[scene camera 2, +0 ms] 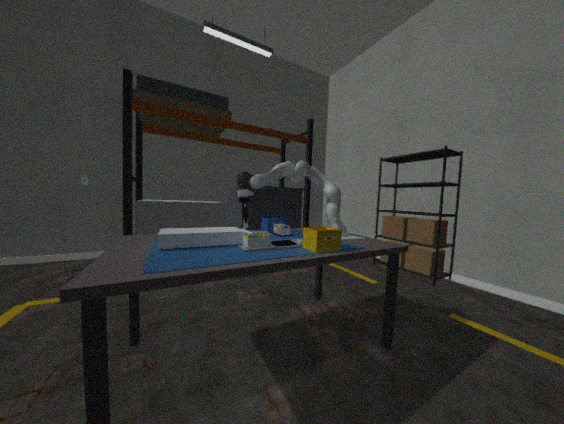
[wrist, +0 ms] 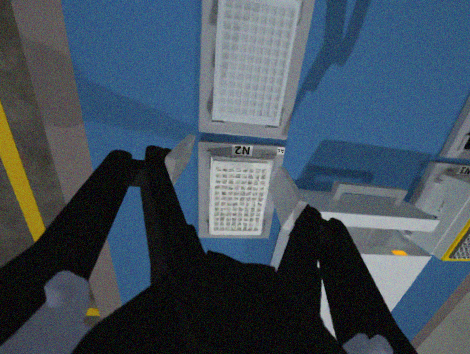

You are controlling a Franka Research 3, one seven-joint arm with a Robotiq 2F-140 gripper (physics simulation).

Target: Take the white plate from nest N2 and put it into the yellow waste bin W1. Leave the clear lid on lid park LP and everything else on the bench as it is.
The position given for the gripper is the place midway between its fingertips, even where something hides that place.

In view: the gripper [wrist: 234,163], a long white box [wrist: 394,262], a white plate [wrist: 238,185] and a mat [wrist: 375,103].
